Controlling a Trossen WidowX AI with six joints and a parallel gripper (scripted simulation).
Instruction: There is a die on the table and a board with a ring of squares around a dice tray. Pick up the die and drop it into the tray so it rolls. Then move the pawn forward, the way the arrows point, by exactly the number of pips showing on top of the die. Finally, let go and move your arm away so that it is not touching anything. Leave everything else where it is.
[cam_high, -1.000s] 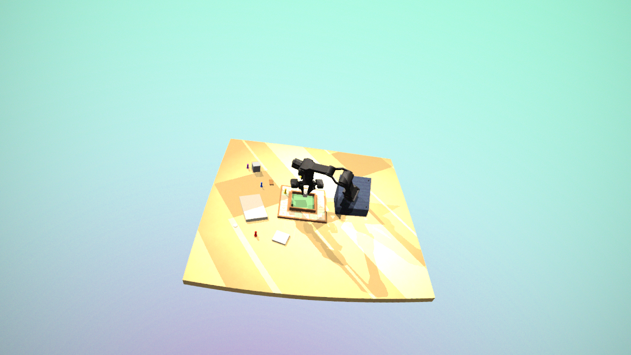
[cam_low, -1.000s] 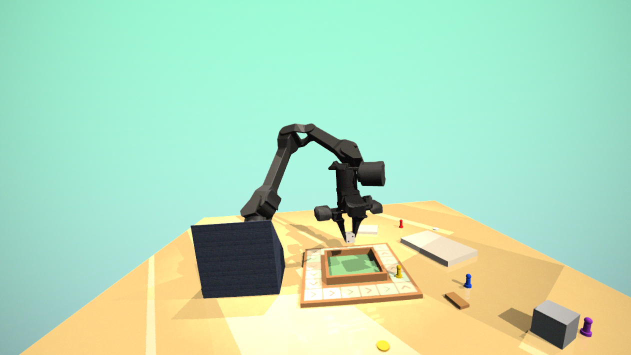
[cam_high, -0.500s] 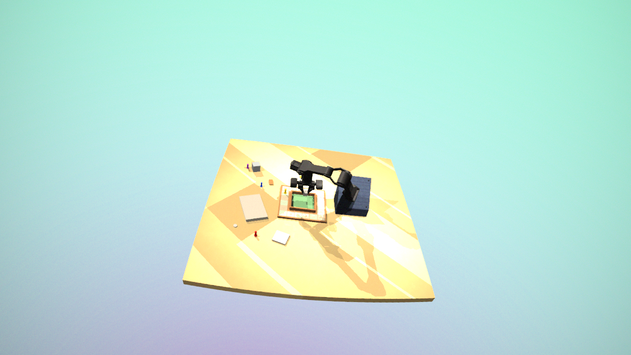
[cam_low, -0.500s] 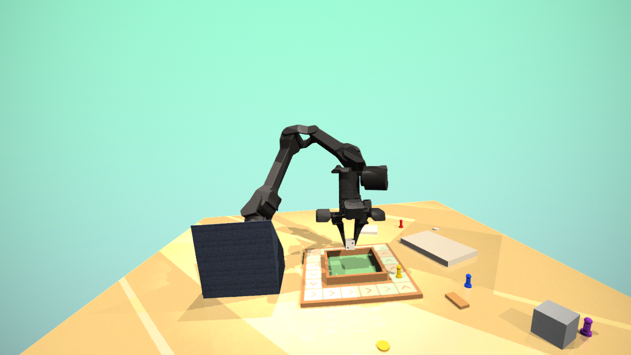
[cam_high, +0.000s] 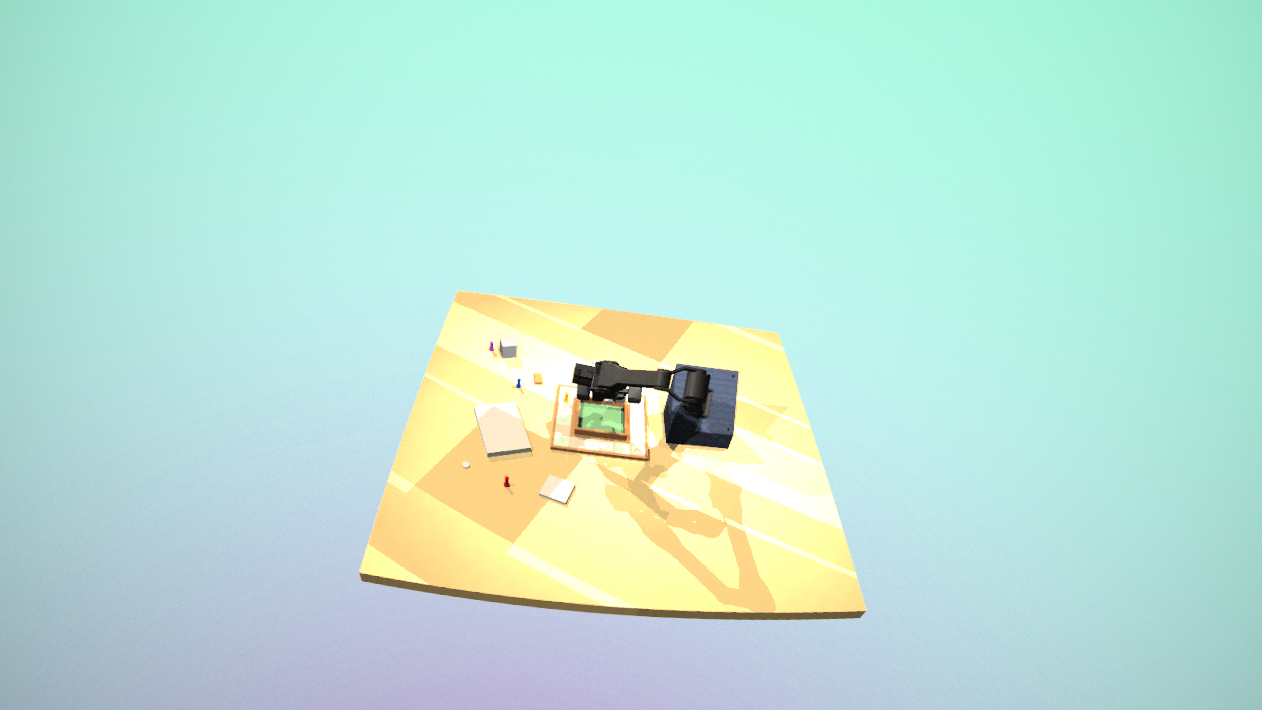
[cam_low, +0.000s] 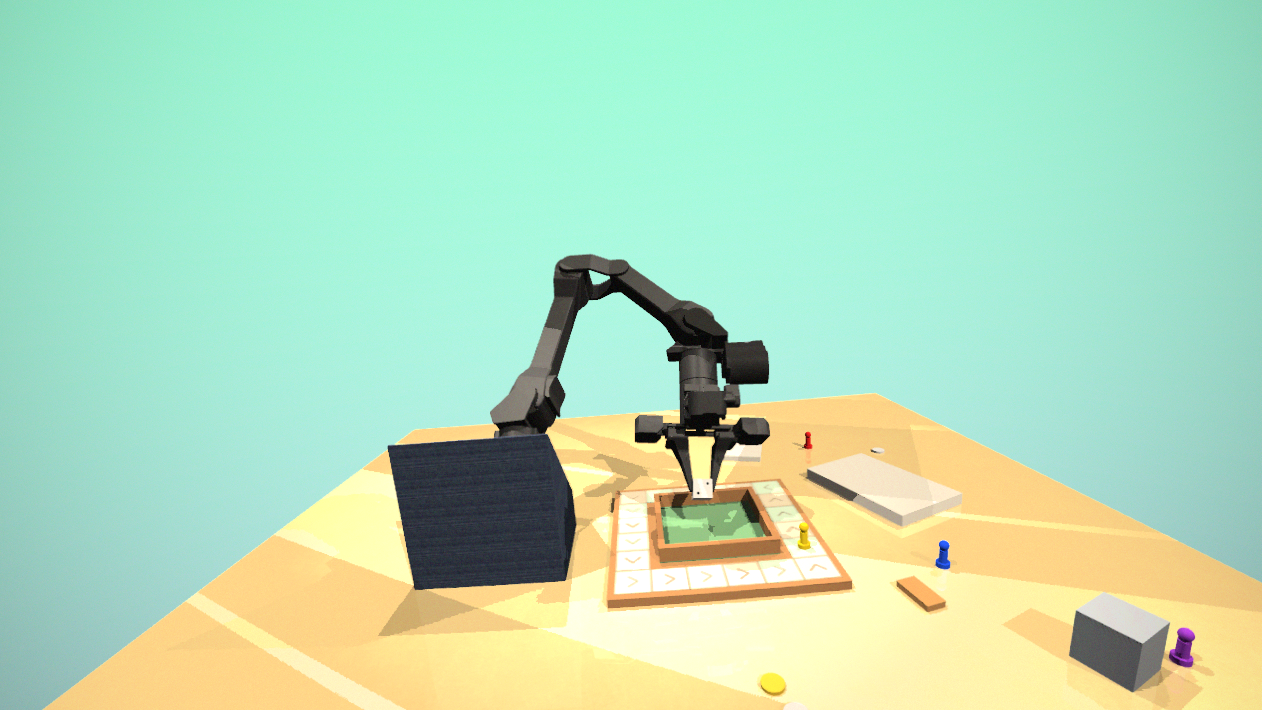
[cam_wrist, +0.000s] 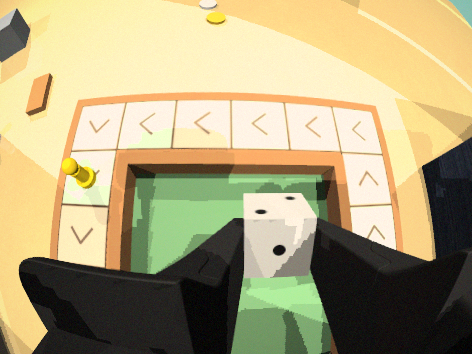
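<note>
Right now my gripper tip is 12 cm short of the yellow pawn, 4 cm to the left of it and 5 cm above it. Round my gripper tip: white die right at my gripper tip; then blue pawn 28 cm ahead, 10 cm to the right, 6 cm below; then green dice tray 1 cm ahead, 2 cm to the left, 7 cm below.
</note>
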